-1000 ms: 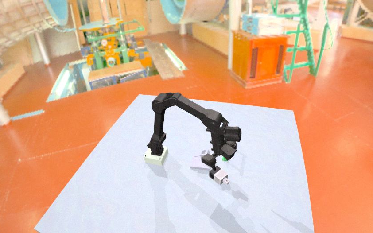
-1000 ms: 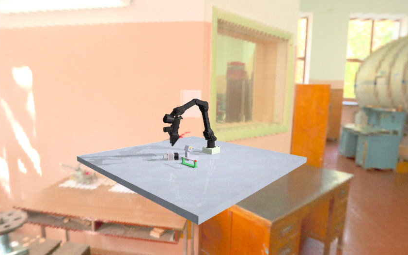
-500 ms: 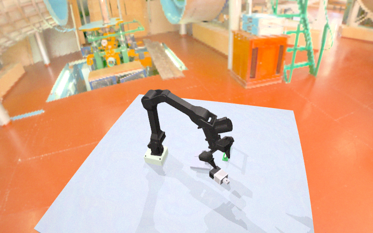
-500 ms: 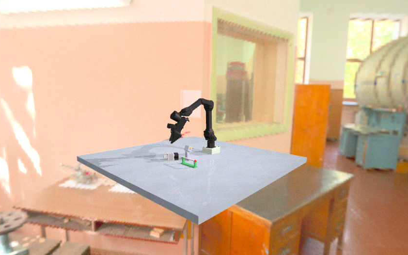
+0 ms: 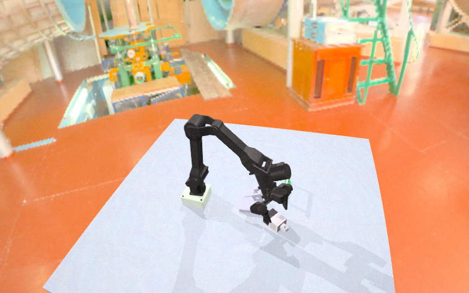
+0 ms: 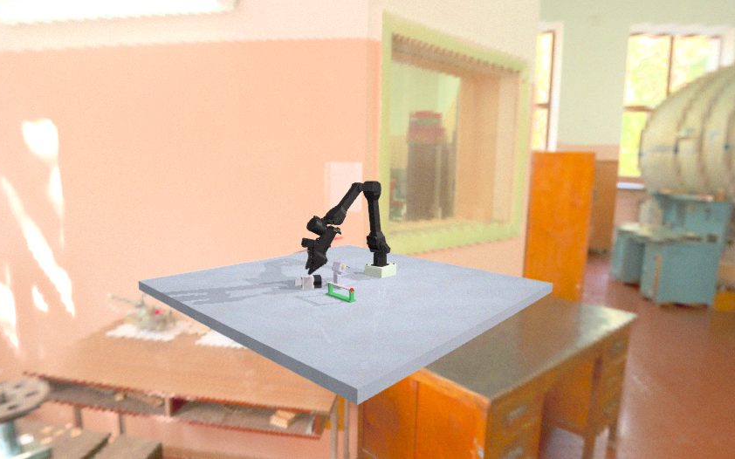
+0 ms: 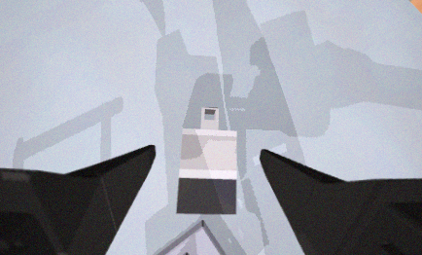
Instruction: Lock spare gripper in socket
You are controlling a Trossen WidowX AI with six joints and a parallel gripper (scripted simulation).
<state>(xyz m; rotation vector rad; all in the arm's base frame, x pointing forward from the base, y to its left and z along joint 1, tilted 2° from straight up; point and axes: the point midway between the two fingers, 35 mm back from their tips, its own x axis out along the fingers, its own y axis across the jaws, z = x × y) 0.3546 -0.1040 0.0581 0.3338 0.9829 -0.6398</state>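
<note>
The spare gripper lies 4 cm below my gripper tip. From my gripper tip the other things lie so: green cradle 20 cm to the left, 4 cm below, 3 cm ahead; mount 11 cm behind, 10 cm to the left, 1 cm below.
</note>
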